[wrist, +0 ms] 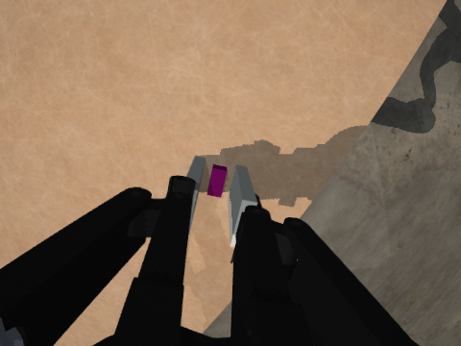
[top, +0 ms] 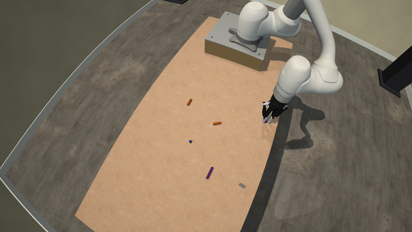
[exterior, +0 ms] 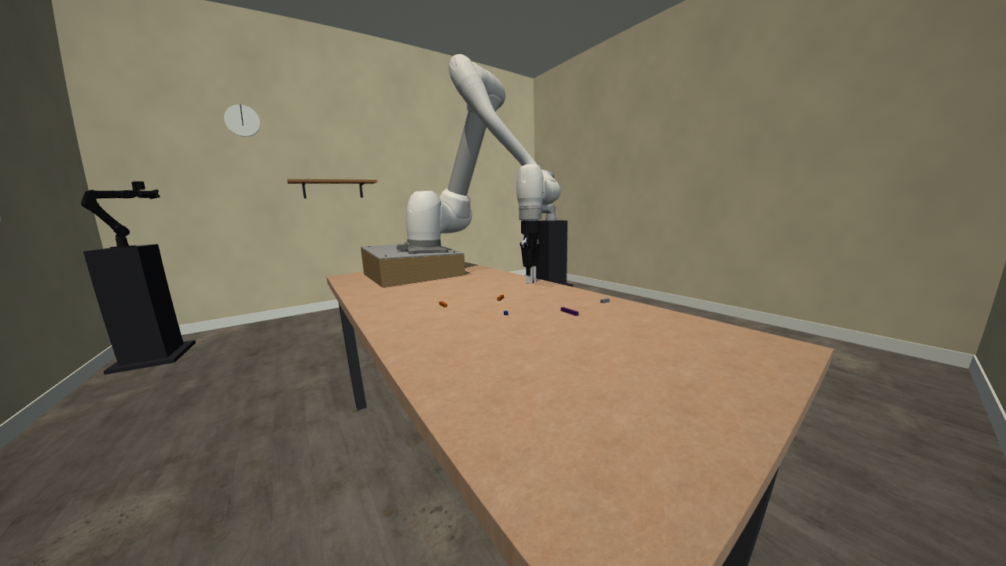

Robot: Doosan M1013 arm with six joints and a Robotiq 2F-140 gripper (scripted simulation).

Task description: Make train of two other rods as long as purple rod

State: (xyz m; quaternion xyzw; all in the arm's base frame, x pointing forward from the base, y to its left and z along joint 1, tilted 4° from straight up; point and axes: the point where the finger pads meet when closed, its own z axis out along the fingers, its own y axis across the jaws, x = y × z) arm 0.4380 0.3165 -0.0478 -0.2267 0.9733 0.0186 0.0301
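Right now my hand is 30 mm above the magenta rod. Also, from my hand: purple rod: 380 mm ahead, 130 mm to the right, 30 mm below; grey rod: 360 mm ahead, 30 mm to the left, 30 mm below; orange rod: 140 mm ahead, 220 mm to the right, 30 mm below.
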